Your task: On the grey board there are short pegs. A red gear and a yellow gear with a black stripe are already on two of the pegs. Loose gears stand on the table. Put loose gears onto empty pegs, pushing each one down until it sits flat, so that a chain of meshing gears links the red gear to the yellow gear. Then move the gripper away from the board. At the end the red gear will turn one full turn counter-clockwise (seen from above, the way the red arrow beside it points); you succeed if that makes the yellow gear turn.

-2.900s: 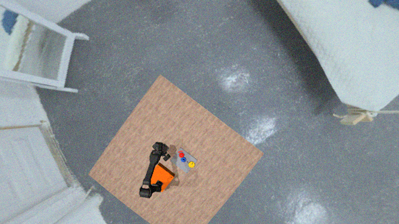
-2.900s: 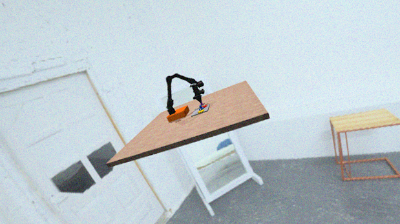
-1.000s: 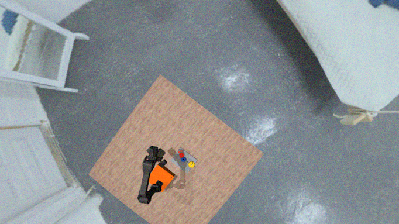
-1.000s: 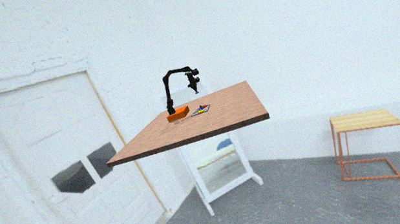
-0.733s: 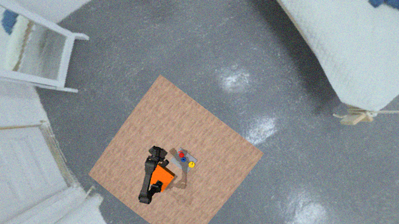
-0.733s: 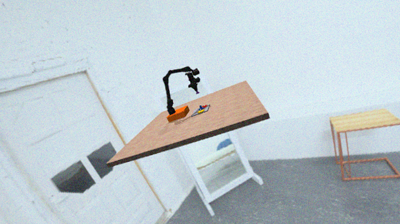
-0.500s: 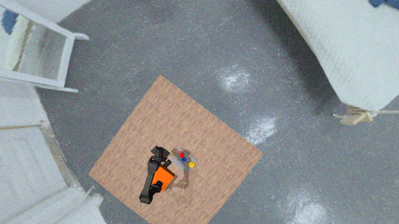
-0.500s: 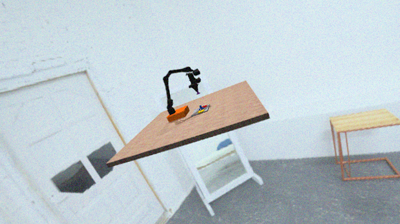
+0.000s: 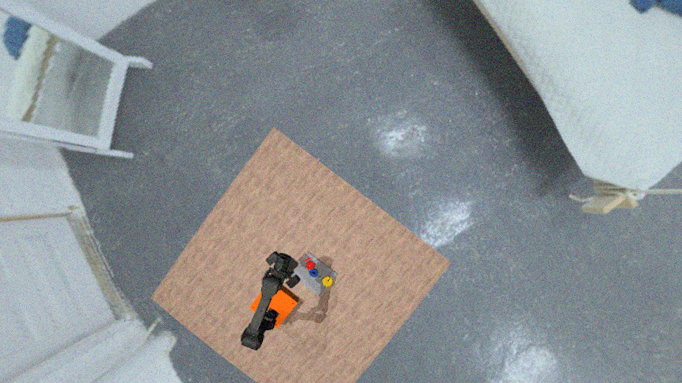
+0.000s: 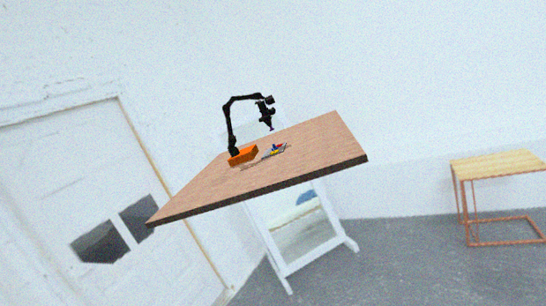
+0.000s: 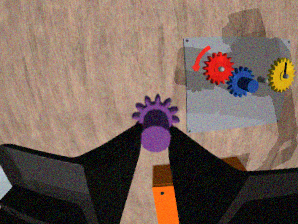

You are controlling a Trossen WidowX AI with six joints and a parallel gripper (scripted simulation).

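Right now my gripper tip is 15 cm to the left of the blue gear, 13 cm above it and 1 cm past it. Round my gripper tip: yellow gear (24 cm to the right, 13 cm below); then purple gear (1 cm below); then red arrow (14 cm below, 8 cm to the right, 4 cm ahead).
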